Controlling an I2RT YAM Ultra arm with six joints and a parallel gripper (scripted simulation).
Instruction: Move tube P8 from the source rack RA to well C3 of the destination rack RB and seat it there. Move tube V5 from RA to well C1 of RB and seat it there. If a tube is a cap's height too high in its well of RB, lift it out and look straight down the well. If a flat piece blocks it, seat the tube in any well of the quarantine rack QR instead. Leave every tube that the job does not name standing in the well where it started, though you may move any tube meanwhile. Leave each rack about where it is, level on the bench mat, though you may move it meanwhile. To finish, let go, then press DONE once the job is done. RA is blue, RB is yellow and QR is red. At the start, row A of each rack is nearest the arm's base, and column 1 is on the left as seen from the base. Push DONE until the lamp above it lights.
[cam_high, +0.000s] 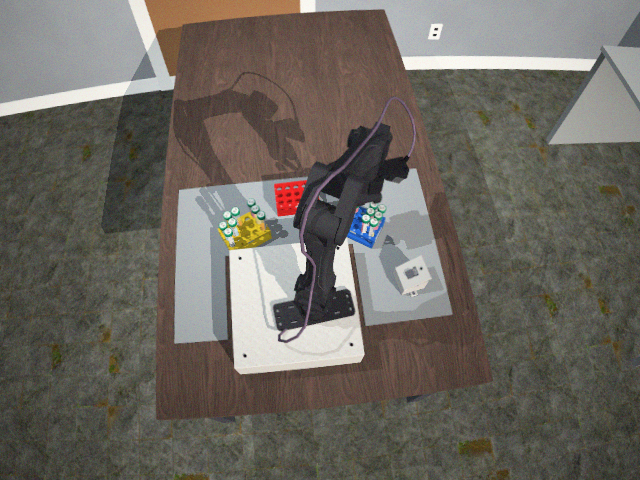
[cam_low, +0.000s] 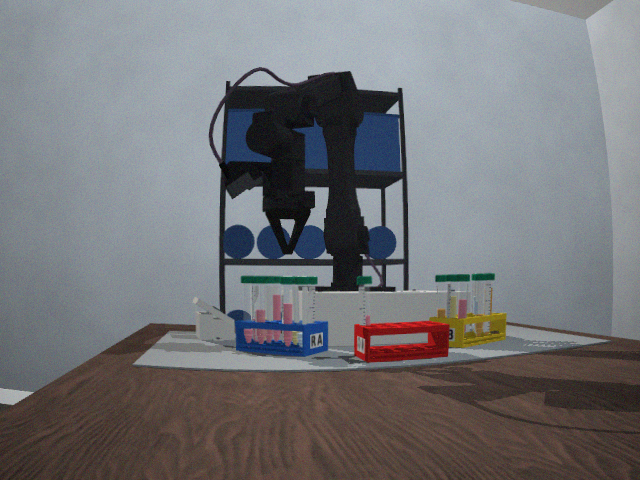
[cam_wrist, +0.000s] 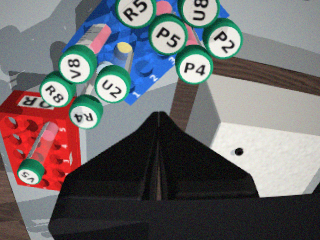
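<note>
The done button is 180 mm behind my hand, 110 mm to the right of it and 110 mm below it. The rest, counted from my hand: red rack QR 140 mm ahead, 150 mm to the left, 140 mm below; rack RA 10 mm ahead, 10 mm to the right, 140 mm below; capped tube 50 mm ahead, 260 mm to the left, 100 mm below.
</note>
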